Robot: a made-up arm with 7 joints. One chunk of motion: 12 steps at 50 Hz.
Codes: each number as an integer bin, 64 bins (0 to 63) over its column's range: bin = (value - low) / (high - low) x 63, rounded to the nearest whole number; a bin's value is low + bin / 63 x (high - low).
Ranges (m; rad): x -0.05..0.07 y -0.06..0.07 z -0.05..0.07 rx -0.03..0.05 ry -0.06..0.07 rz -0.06..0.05
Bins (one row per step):
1: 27 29 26 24 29 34
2: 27 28 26 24 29 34
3: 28 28 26 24 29 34
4: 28 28 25 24 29 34
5: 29 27 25 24 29 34
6: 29 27 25 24 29 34
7: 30 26 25 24 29 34
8: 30 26 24 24 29 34
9: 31 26 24 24 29 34
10: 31 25 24 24 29 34
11: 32 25 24 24 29 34
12: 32 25 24 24 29 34
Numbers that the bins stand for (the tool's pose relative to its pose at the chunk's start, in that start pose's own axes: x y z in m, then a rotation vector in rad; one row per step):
1: 0.0014 -0.0002 -0.0005 0.0005 -0.0002 -0.0006
2: 0.0014 -0.0022 -0.0005 0.0005 -0.0002 -0.0006
3: 0.0033 -0.0022 -0.0005 0.0005 -0.0002 -0.0006
4: 0.0033 -0.0022 -0.0024 0.0005 -0.0002 -0.0006
5: 0.0052 -0.0043 -0.0024 0.0005 -0.0002 -0.0006
6: 0.0052 -0.0043 -0.0024 0.0005 -0.0002 -0.0006
7: 0.0071 -0.0063 -0.0024 0.0005 -0.0002 -0.0006
8: 0.0071 -0.0063 -0.0043 0.0005 -0.0002 -0.0006
9: 0.0090 -0.0063 -0.0043 0.0005 -0.0002 -0.0006
10: 0.0090 -0.0084 -0.0043 0.0005 -0.0002 -0.0006
11: 0.0110 -0.0084 -0.0043 0.0005 -0.0002 -0.0006
12: 0.0110 -0.0084 -0.0043 0.0005 -0.0002 -0.0006

